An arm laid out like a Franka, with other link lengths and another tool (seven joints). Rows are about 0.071 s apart.
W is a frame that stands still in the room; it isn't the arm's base.
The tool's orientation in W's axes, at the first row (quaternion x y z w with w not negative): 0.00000 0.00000 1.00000 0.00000
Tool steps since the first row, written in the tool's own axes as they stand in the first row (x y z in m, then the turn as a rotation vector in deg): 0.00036 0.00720 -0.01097 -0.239 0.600 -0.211; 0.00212 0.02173 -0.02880 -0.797 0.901 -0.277; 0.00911 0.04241 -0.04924 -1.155 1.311 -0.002; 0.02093 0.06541 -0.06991 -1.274 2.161 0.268; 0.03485 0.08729 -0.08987 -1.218 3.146 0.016; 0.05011 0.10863 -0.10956 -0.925 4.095 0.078; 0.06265 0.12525 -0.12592 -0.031 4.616 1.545; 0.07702 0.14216 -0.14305 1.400 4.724 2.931; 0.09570 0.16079 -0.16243 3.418 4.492 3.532; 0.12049 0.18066 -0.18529 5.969 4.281 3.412; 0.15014 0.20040 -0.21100 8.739 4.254 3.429; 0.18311 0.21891 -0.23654 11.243 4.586 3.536
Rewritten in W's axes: -0.00036 -0.00720 -0.01097 0.239 -0.600 -0.211; -0.00212 -0.02173 -0.02880 0.797 -0.901 -0.277; -0.00911 -0.04241 -0.04924 1.155 -1.311 -0.002; -0.02093 -0.06541 -0.06991 1.274 -2.161 0.268; -0.03485 -0.08729 -0.08987 1.218 -3.146 0.016; -0.05011 -0.10863 -0.10956 0.925 -4.095 0.078; -0.06265 -0.12525 -0.12592 0.031 -4.616 1.545; -0.07702 -0.14216 -0.14305 -1.400 -4.724 2.931; -0.09570 -0.16079 -0.16243 -3.418 -4.492 3.532; -0.12049 -0.18066 -0.18529 -5.969 -4.281 3.412; -0.15014 -0.20040 -0.21100 -8.739 -4.254 3.429; -0.18311 -0.21891 -0.23654 -11.243 -4.586 3.536
